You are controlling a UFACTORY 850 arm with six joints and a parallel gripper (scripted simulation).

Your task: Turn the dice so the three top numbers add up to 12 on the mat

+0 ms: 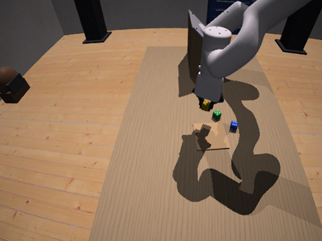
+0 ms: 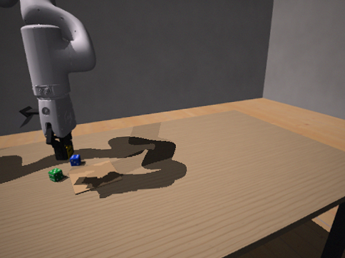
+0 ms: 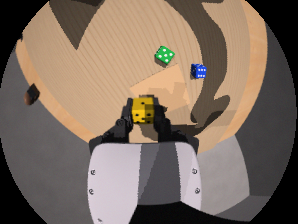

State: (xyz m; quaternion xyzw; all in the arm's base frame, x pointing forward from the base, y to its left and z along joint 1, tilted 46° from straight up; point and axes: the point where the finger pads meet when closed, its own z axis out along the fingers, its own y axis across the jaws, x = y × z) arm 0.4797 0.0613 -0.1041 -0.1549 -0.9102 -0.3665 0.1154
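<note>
Now: the blue die 1 cm ahead of my hand, 14 cm to the left of it and 11 cm below it. From my hand the other things lie so: yellow die (1 cm below); then tan mat (7 cm ahead, 3 cm to the left, 12 cm below); then green die (5 cm behind, 6 cm to the left, 11 cm below).
</note>
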